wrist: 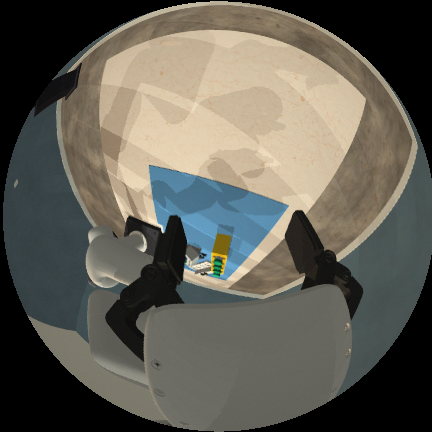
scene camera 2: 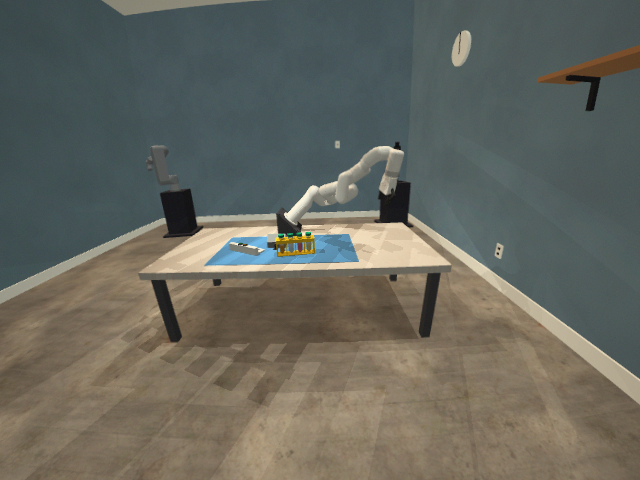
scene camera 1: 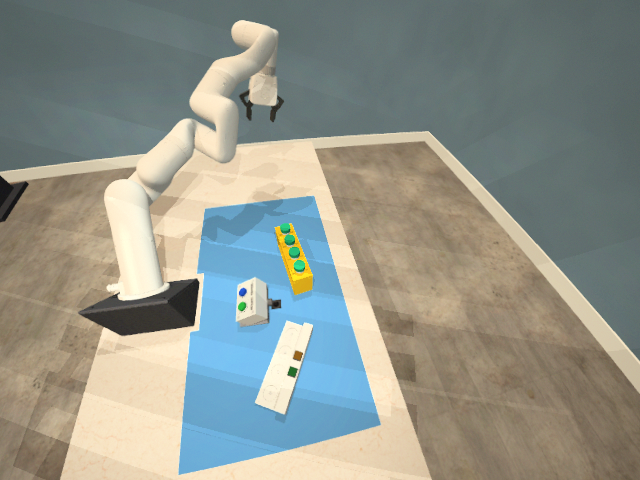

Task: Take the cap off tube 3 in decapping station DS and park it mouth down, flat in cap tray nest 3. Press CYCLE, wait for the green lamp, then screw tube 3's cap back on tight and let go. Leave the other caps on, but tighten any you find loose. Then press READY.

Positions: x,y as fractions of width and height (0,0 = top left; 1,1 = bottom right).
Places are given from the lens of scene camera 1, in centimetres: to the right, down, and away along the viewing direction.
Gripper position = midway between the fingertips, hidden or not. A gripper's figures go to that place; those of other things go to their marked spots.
my gripper (scene camera 1: 0.41,0.25): -24, -48, 92
grey box (scene camera 1: 0.40,0.63): -19, 18, 66
blue mat (scene camera 1: 0.35,0.88): -24, 45, 55
